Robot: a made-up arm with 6 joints.
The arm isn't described. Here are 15 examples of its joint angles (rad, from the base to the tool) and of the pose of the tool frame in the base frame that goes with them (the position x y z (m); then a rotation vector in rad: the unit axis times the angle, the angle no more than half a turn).
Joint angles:
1: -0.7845 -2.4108 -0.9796 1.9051 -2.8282 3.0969
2: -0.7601 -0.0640 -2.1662 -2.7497 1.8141 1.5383
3: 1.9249 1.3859 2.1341 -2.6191 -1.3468 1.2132
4: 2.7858 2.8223 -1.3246 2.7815 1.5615 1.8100
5: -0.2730 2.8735 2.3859 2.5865 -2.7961 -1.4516
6: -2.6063 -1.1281 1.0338 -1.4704 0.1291 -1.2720
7: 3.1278 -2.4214 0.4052 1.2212 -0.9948 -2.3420
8: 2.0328 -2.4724 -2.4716 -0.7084 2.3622 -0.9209
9: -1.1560 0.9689 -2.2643 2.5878 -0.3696 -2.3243
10: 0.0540 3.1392 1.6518 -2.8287 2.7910 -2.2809
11: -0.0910 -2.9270 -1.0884 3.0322 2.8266 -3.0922
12: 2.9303 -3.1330 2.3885 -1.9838 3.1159 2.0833
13: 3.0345 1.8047 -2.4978 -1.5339 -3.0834 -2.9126
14: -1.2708 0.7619 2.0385 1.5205 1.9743 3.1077
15: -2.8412 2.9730 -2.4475 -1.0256 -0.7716 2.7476
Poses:
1: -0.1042 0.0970 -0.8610 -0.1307 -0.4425 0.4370
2: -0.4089 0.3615 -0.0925 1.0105 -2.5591 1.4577
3: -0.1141 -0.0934 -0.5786 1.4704 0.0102 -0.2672
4: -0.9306 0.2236 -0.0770 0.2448 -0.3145 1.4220
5: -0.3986 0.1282 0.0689 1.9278 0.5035 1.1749
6: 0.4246 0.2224 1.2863 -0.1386 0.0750 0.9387
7: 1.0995 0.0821 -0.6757 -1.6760 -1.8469 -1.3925
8: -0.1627 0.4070 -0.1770 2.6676 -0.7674 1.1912
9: -0.2282 0.5525 0.6633 -0.5260 -0.8644 -0.6957
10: -0.6575 -0.0060 -0.3416 0.5711 1.9103 0.2963
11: 0.4497 0.0146 -0.6981 -0.1010 -0.5524 0.0513
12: 0.4222 -0.1363 0.1396 -1.3170 -2.0412 0.2998
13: -0.0096 -0.0592 0.4904 -2.0891 -1.5760 0.7451
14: 0.3693 -0.4506 -0.3130 -0.5190 1.0916 0.0778
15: -0.4269 -0.2995 0.5399 0.5111 0.4249 -0.9094
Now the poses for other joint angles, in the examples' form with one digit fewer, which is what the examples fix.
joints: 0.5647 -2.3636 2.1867 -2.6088 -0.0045 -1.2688
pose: -0.430 -0.214 0.790 -0.207 -0.153 2.960
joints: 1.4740 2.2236 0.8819 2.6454 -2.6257 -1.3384
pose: 0.022 0.282 -0.836 -0.038 0.717 -2.426
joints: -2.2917 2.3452 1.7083 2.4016 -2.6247 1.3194
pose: 0.165 0.207 -0.560 -0.769 -0.346 2.637
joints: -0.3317 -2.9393 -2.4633 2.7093 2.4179 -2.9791
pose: 0.388 -0.027 0.202 -0.831 -1.350 -0.095
